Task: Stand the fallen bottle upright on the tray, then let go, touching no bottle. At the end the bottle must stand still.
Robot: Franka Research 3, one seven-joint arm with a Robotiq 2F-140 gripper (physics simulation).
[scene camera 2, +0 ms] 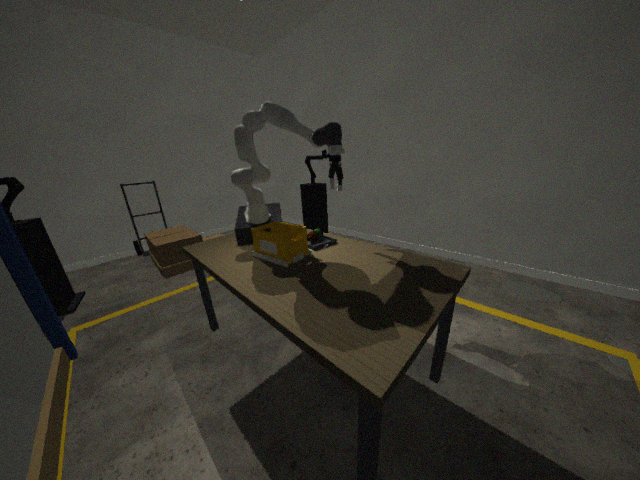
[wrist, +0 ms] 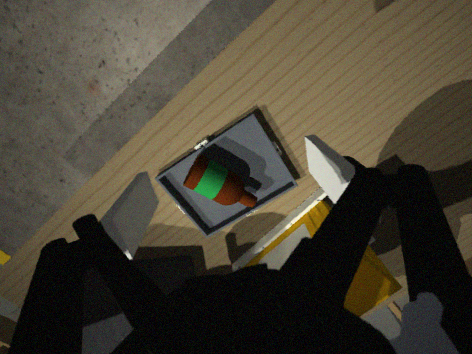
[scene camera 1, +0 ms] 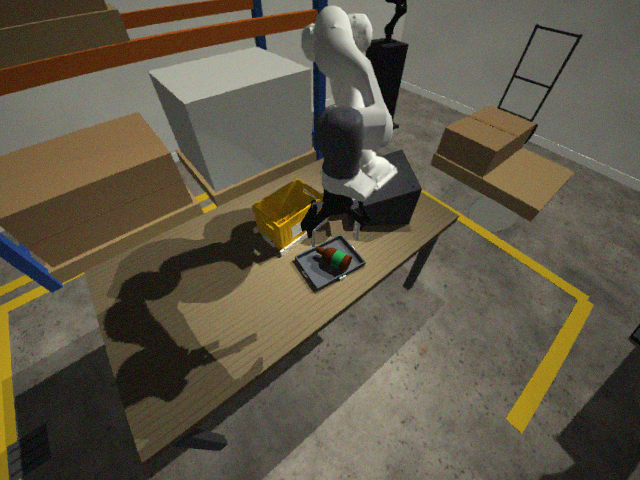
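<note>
A brown bottle with a green band (scene camera 1: 337, 258) (scene camera 2: 312, 236) (wrist: 211, 181) lies on its side in the shallow grey tray (scene camera 1: 309, 265) (scene camera 2: 328, 241) (wrist: 239, 134). In scene camera 1 its neck points to the upper left, towards the yellow crate's side; in the wrist view the neck points to the lower right, near the tray's rim. My gripper (scene camera 1: 334, 235) (scene camera 2: 336, 188) (wrist: 228, 171) is wide open and empty. It points down and hangs well above the tray and bottle, touching neither. In the wrist view the bottle lies between the two finger pads, far below them.
A yellow crate (scene camera 1: 270, 229) (scene camera 2: 281, 244) (wrist: 371, 285) stands close beside the tray on the wooden table (scene camera 1: 268, 320) (scene camera 2: 361, 356) (wrist: 320, 65). The arm's dark base block (scene camera 1: 395, 204) stands behind the tray. The table's long edge runs near the tray's other side.
</note>
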